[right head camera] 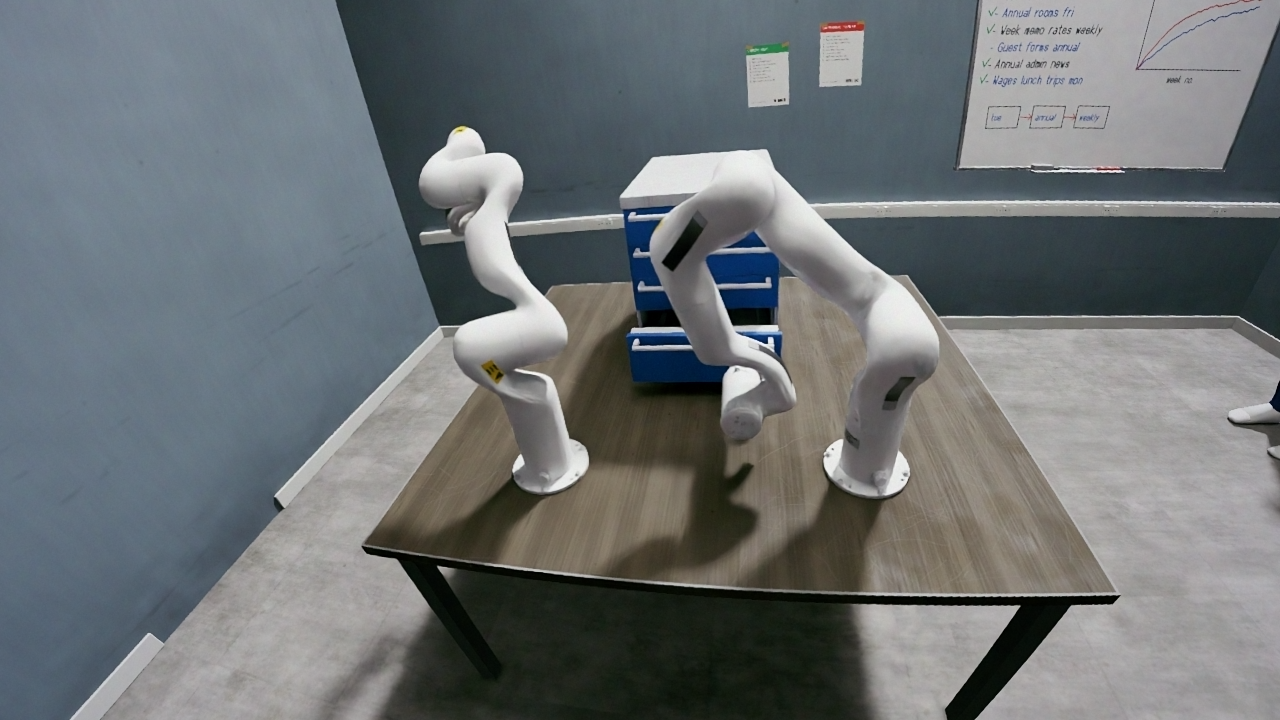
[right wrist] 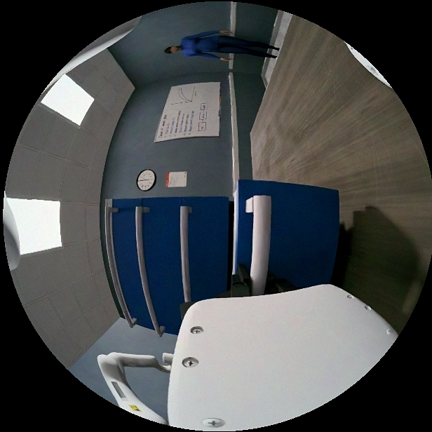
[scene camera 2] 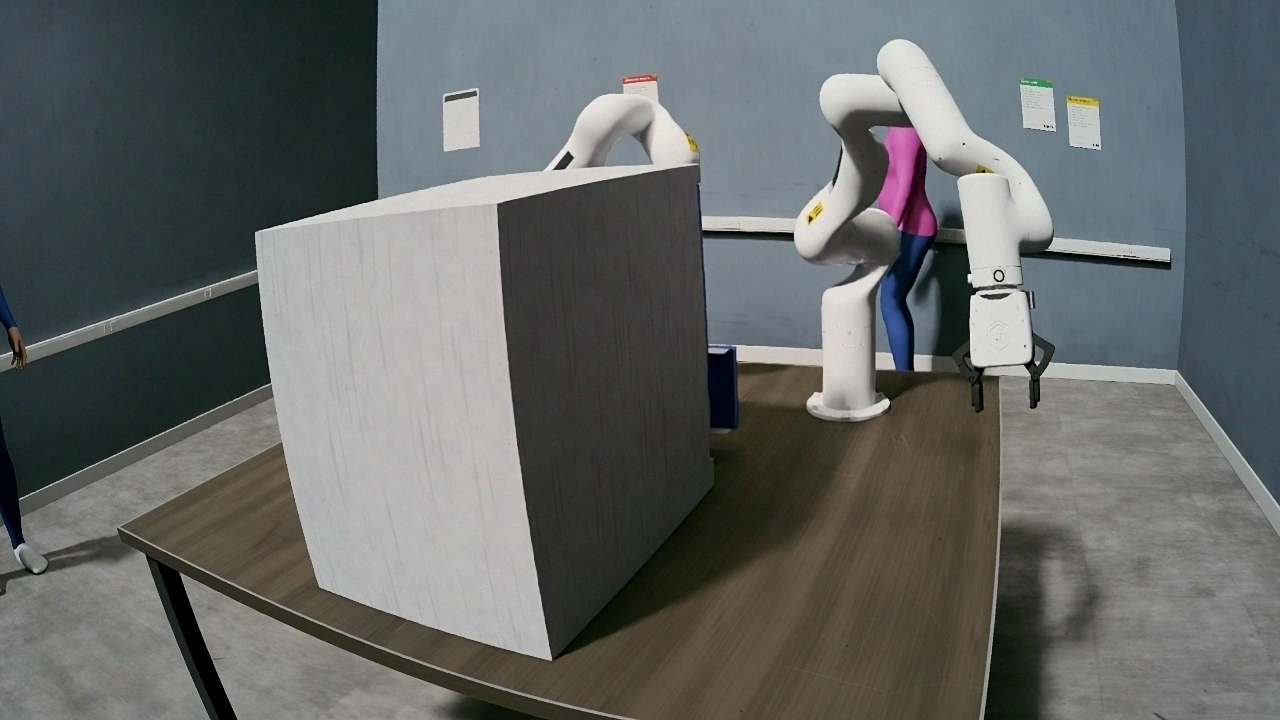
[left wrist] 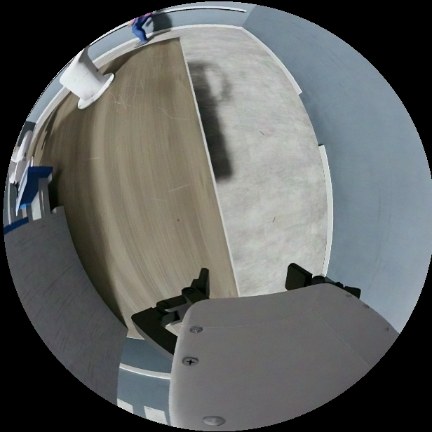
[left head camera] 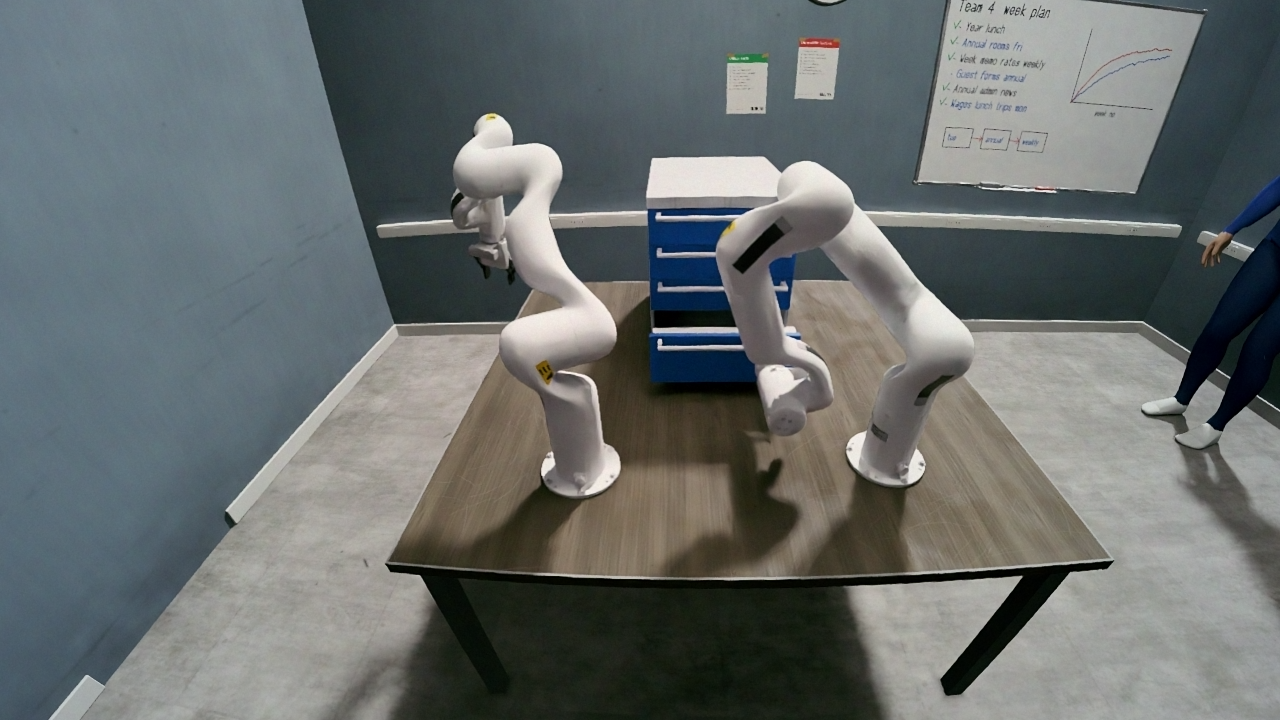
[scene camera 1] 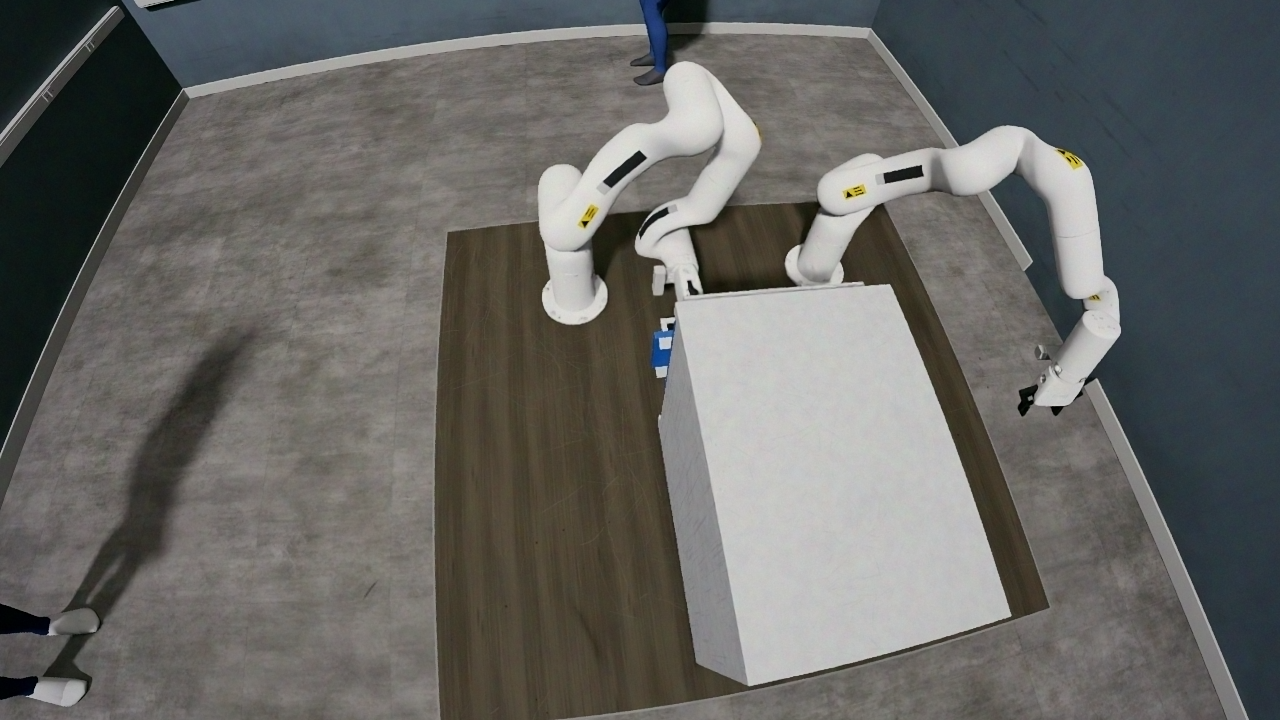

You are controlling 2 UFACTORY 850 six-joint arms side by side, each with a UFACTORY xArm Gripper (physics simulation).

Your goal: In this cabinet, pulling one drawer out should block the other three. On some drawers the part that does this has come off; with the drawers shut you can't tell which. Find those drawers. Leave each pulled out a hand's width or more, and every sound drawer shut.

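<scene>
The white cabinet (left head camera: 707, 183) (scene camera 1: 832, 465) (scene camera 2: 402, 402) has four blue drawers with white handles. The bottom drawer (left head camera: 702, 365) (right head camera: 671, 364) (scene camera 2: 724, 386) (right wrist: 305, 225) is pulled out, with a dark gap behind its front. The top drawer (right wrist: 123, 225), second drawer (right wrist: 161, 225) and third drawer (right wrist: 207, 235) look shut. My right gripper (right wrist: 249, 275) is shut on the bottom drawer's handle (right wrist: 262, 235), its fingertips partly hidden by its own housing. My left gripper (left head camera: 496, 272) (scene camera 1: 1040, 409) (scene camera 2: 1005, 402) (left wrist: 249, 279) is open and empty, off to the cabinet's side.
The cabinet stands on a wooden table (left head camera: 662, 528) (scene camera 2: 805, 626). My right arm (left head camera: 877, 268) reaches across the cabinet front and partly hides it in both head views. My left arm (left head camera: 546, 241) is raised at the left. A person (right wrist: 200, 46) stands beyond the table.
</scene>
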